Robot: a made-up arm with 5 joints.
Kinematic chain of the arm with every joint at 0, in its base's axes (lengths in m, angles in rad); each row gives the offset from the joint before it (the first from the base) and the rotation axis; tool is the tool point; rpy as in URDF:
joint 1: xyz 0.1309 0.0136 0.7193 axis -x
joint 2: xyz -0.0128 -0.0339 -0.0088 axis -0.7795 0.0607 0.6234
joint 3: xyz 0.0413 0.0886 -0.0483 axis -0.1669 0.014 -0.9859
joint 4: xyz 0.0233 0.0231 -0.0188 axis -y
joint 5: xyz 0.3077 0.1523 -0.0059 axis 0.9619 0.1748 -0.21
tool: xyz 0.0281 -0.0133 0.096 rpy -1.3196 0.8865 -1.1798
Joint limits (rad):
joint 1: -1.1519..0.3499
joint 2: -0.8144..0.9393
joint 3: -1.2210..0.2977
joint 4: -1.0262..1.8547
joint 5: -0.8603..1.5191
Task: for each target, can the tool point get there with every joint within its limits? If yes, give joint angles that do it. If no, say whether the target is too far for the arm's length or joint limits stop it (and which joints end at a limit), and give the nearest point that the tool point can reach.
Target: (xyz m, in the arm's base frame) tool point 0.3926 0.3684 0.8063
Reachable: yes | joints -0.4370 -0.2707 -0.8349 -0.4350 1.0462
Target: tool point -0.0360 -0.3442 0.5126
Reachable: no: joint limits stop it (at a limit: joint 1, joint 2, joint 3) | nearest point 0.0070 -0.2216 0.6500 | short by 0.189 m
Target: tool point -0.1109 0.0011 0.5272
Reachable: no: joint limits stop it (at a limit: joint 1, joint 2, joint 3, joint 5) | nearest point -0.1923 0.0841 0.3348 | short by 0.225 m
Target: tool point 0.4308 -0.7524 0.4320
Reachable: no: too far | nearest point 0.3677 -0.2916 0.6790 | short by 0.527 m
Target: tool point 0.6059 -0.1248 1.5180
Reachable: no: too far | nearest point 0.3982 -0.0395 1.1237 | short by 0.454 m
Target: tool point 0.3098 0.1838 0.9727
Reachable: yes | joints 0.1291 -0.2358 -0.5467 0.9090 0.8240
